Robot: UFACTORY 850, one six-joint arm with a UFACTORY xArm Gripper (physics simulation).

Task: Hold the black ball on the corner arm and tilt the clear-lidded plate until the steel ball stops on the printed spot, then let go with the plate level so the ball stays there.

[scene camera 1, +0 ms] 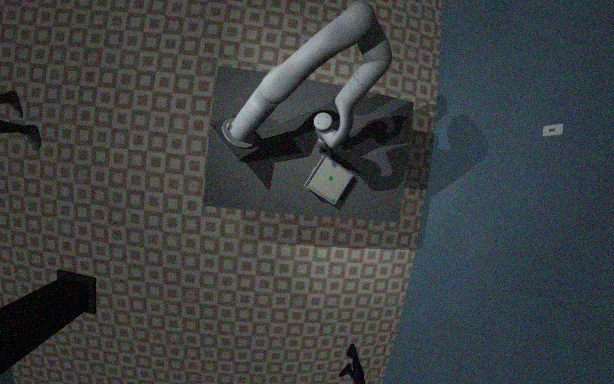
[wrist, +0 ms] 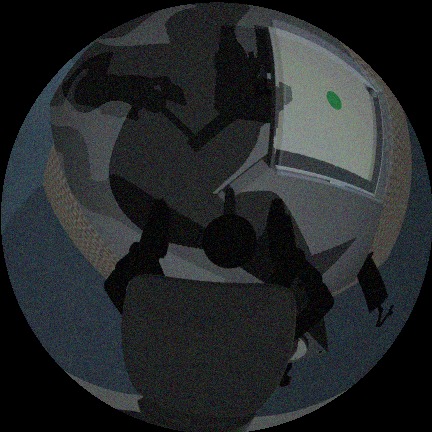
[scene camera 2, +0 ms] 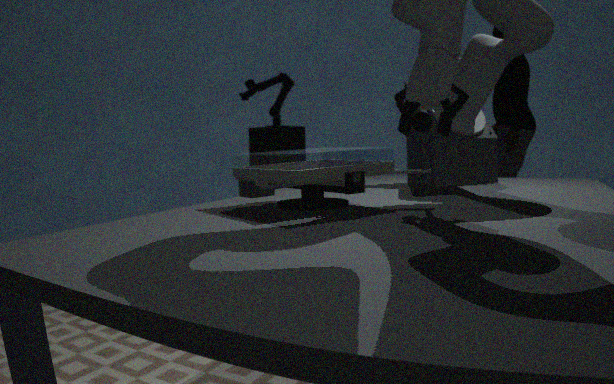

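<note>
The clear-lidded plate [scene camera 1: 320,187] [scene camera 2: 290,176] [wrist: 320,135] stands about level on its pedestal, with the green printed spot [scene camera 1: 330,178] [wrist: 334,100] near its middle. A small mark at the plate's upper right corner in the wrist view may be the steel ball; it is too dim to be sure. The thin corner arm [scene camera 2: 417,171] [wrist: 240,176] reaches out from the plate's near corner. The black ball [scene camera 2: 424,120] [wrist: 229,241] shows between the two fingers of my gripper [scene camera 2: 424,128] [wrist: 217,208], with gaps at its sides. The gripper is open, pointing down beside the plate.
The plate stands on a dark table [scene camera 1: 240,190] [scene camera 2: 240,300]. A grey block [scene camera 2: 465,160] stands behind the gripper in the second scene view. A black box with a small arm [scene camera 2: 276,137] is beyond the plate. Shadows cross the table.
</note>
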